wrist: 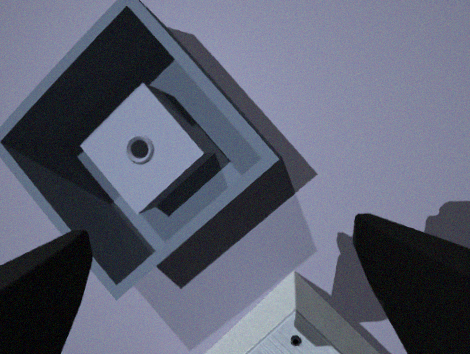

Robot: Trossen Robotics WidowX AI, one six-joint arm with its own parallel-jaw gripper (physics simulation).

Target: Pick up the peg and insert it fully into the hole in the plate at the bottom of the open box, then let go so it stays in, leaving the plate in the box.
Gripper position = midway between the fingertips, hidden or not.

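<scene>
There is a box (119,52) here, and I can see a pale square plate (145,148) as well. My own gripper (224,236) is visible too.
</scene>
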